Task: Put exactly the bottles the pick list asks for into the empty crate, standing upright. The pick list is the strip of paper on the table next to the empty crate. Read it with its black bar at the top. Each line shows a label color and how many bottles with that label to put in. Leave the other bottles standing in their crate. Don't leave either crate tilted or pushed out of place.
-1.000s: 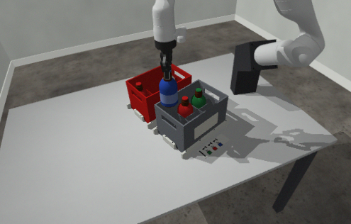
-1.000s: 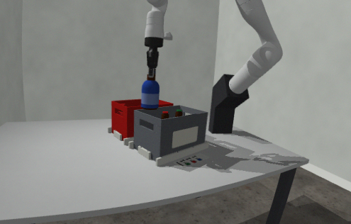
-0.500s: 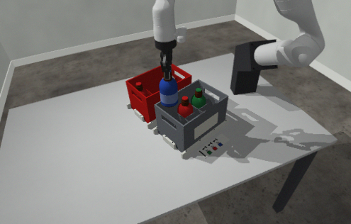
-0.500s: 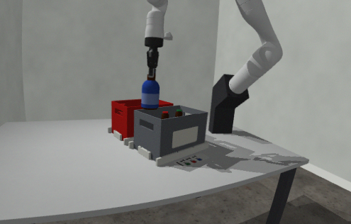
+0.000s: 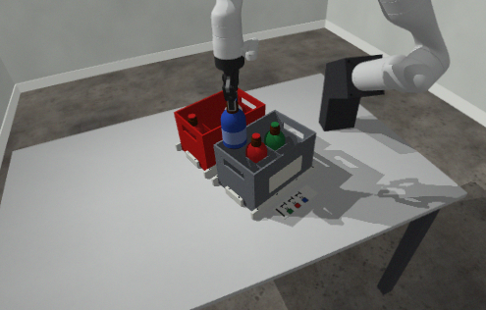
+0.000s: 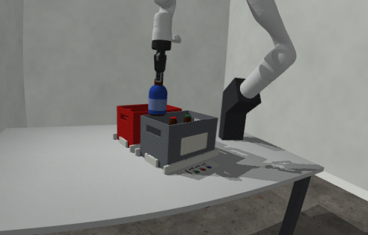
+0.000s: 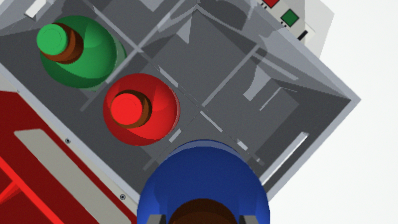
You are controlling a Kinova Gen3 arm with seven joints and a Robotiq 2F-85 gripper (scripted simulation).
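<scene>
Now: the blue-label bottle 7 cm below my hand. From my hand the other things lie so: red crate 25 cm below, 21 cm to the right, 1 cm behind; then grey crate 25 cm below, 9 cm behind, 1 cm to the left; then green-label bottle 25 cm below, 16 cm behind, 6 cm to the right.
</scene>
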